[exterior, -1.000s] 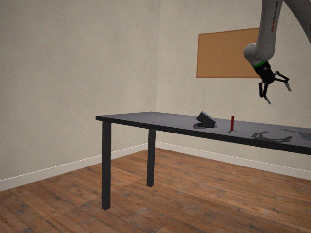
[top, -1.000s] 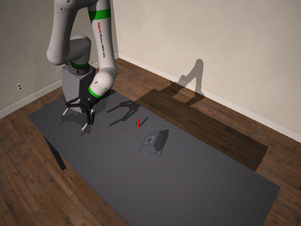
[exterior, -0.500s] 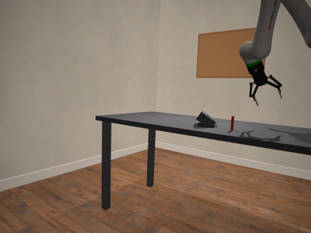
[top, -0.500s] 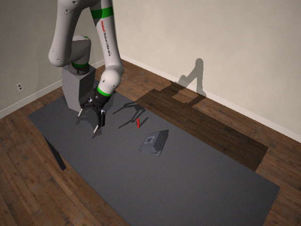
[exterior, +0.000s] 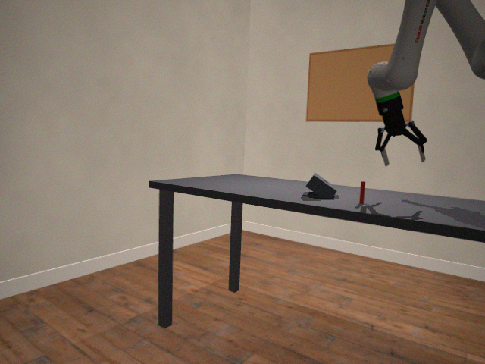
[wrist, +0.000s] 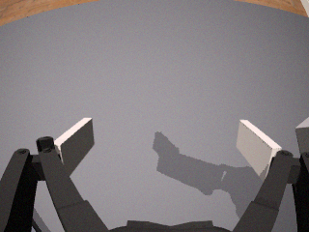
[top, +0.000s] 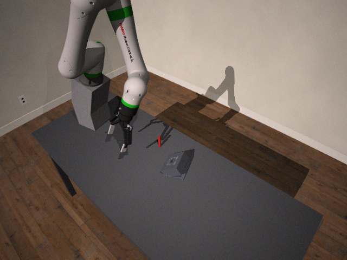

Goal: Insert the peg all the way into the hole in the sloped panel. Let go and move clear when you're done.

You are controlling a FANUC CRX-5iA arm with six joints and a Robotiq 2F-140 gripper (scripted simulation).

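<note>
Now: the red peg 12 cm ahead of my hand, 22 cm to the left of it and 12 cm below it.
</note>
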